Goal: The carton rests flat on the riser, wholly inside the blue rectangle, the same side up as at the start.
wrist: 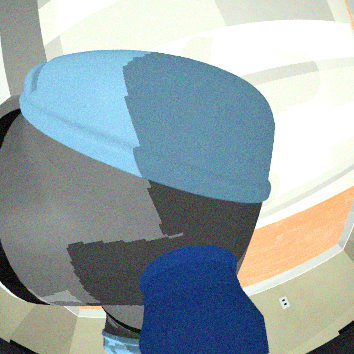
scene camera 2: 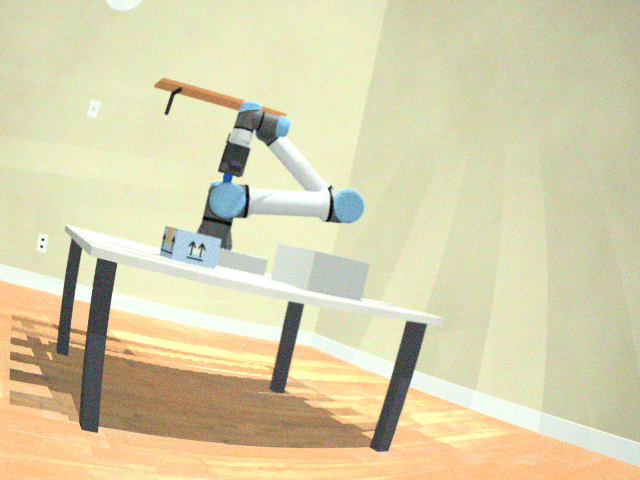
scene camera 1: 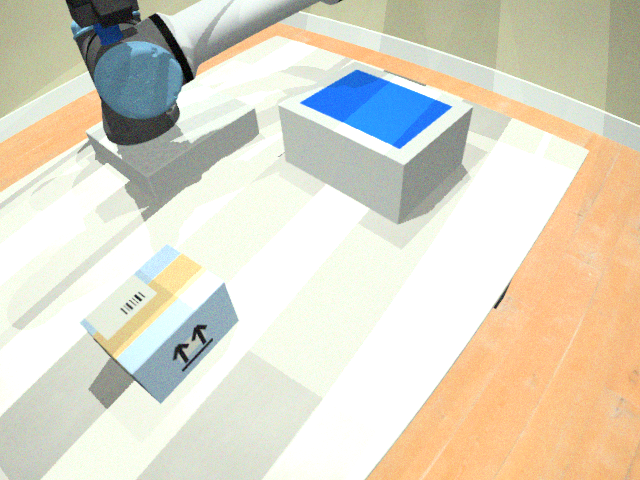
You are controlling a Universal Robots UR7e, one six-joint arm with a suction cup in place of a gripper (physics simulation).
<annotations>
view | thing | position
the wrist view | my suction cup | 192, 292
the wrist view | grey riser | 29, 50
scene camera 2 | carton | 179, 245
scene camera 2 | grey riser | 314, 271
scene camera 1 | carton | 158, 325
</annotations>
